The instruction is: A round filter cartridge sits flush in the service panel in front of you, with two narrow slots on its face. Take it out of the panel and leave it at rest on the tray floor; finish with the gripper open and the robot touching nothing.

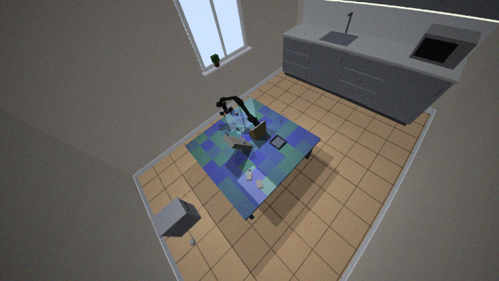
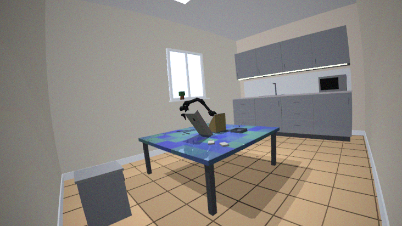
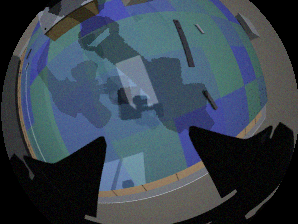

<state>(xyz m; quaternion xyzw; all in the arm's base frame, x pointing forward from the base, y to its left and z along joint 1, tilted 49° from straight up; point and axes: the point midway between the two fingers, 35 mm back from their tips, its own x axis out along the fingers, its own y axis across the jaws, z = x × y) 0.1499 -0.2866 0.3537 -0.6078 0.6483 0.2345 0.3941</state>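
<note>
My gripper tip is 23 cm short of the pale round cartridge, 46 cm to the right of it and 7 cm below it. Round my gripper tip: light grey service panel (18 cm ahead, 46 cm to the left); dark grey square tray (21 cm behind, 73 cm to the left, 14 cm below).
</note>
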